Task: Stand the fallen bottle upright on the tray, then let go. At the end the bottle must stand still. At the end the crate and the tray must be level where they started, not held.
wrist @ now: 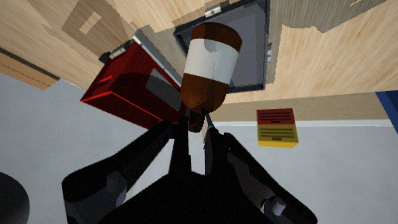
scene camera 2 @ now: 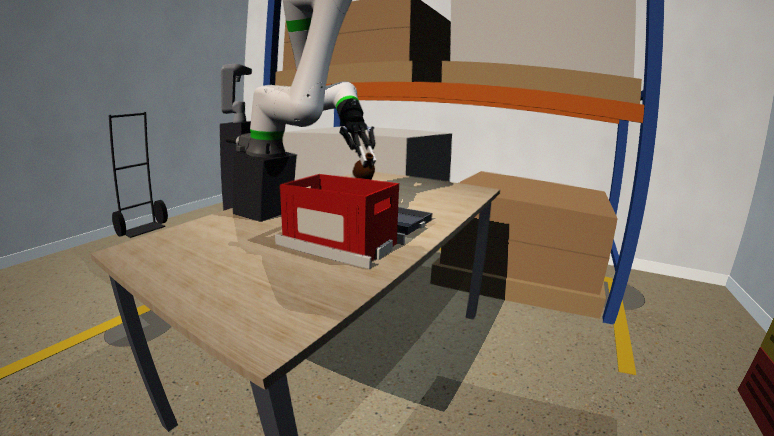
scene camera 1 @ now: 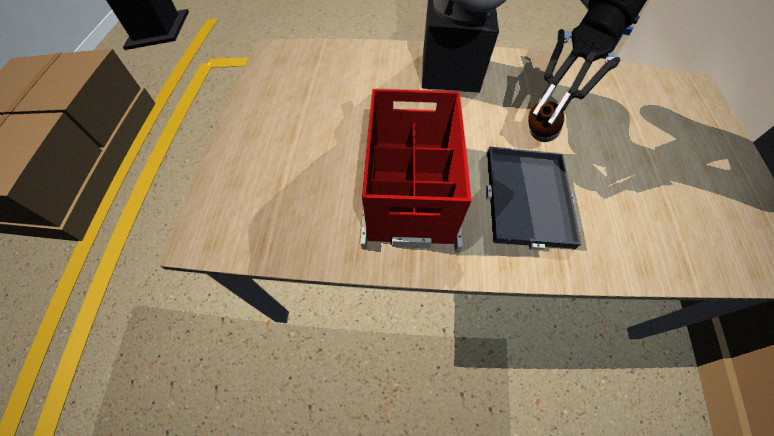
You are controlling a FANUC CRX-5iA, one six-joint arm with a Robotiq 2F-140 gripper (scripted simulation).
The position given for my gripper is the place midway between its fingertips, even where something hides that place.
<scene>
I see my gripper [scene camera 1: 542,119], a brown bottle [scene camera 1: 540,130], a red crate [scene camera 1: 423,146] and a tray [scene camera 1: 534,200].
The red crate shows as well in scene camera 2 [scene camera 2: 359,224]. My gripper is seen too in the wrist view [wrist: 195,116] and in scene camera 2 [scene camera 2: 369,162].
</scene>
